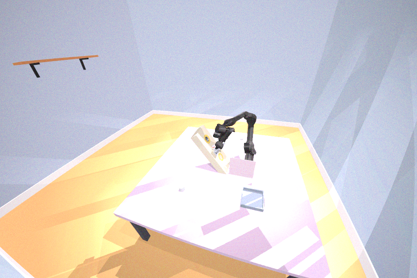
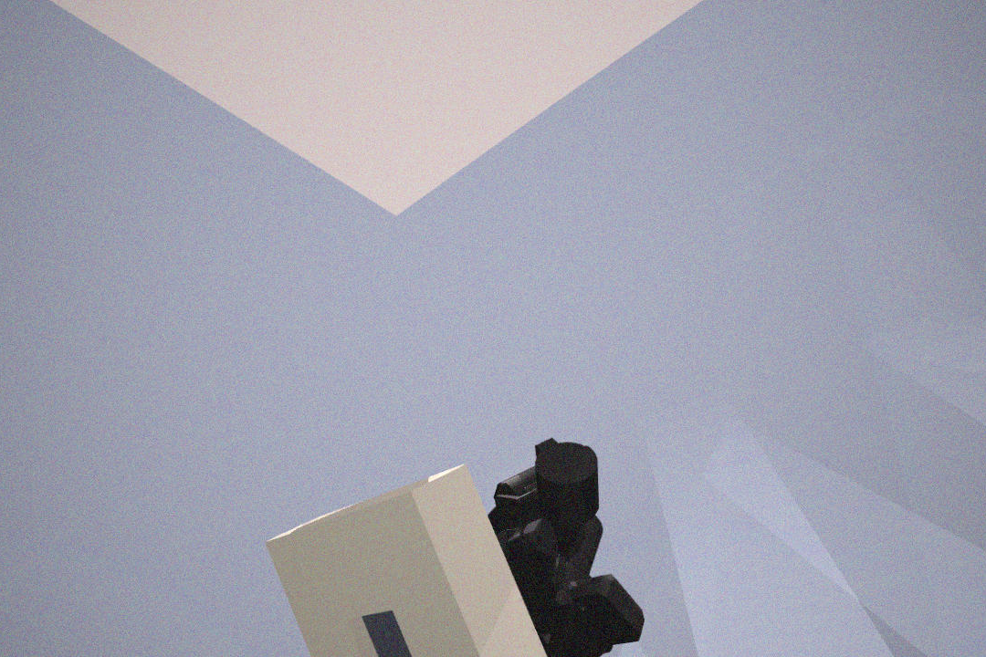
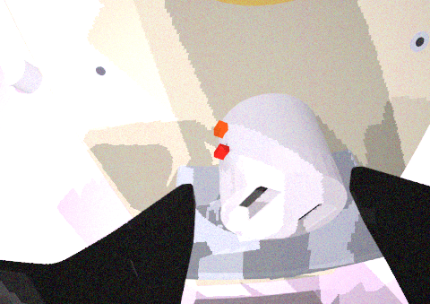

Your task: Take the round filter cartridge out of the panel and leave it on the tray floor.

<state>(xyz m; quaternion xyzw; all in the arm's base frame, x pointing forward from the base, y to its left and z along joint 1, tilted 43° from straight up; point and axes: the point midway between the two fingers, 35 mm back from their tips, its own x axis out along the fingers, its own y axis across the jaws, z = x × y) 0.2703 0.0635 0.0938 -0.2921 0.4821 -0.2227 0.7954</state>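
Now: gripper tip right at the round filter cartridge. Also, from my gripper tip: grey-rimmed tray 31 cm behind, 30 cm to the left, 20 cm below.
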